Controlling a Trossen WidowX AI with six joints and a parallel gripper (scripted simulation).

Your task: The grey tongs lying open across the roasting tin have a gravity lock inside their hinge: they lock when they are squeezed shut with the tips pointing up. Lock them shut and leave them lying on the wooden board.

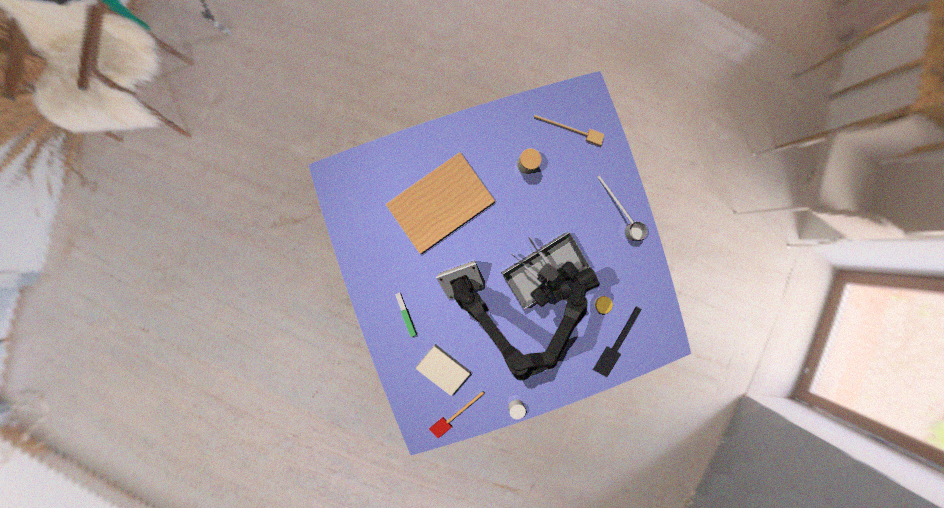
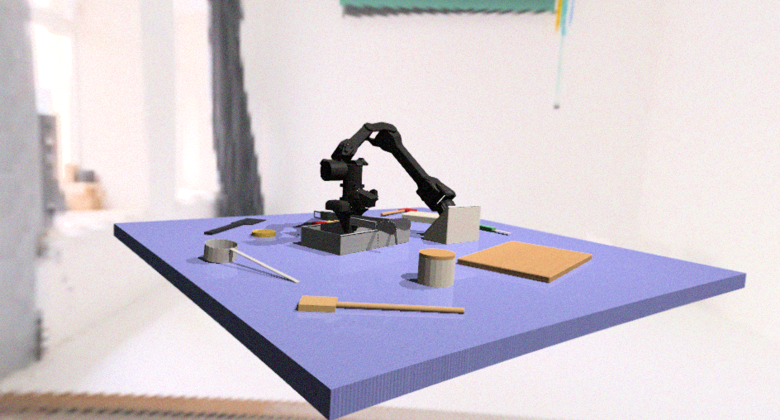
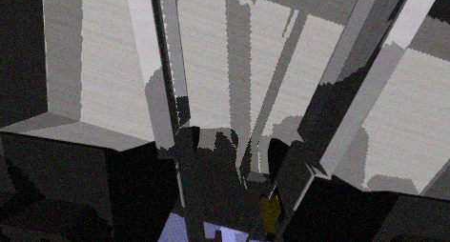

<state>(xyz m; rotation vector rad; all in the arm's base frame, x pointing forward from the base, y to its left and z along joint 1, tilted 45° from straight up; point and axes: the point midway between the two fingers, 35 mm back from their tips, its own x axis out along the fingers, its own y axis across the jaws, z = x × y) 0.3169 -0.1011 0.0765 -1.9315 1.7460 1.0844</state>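
The roasting tin is 40 mm to the left of my gripper tip. From my gripper tip the other things lie so: wooden lid 100 mm ahead, 460 mm to the left, 10 mm above; wooden board 280 mm behind, 440 mm to the left, 20 mm below; black spatula 180 mm ahead, 380 mm to the right, 20 mm below.
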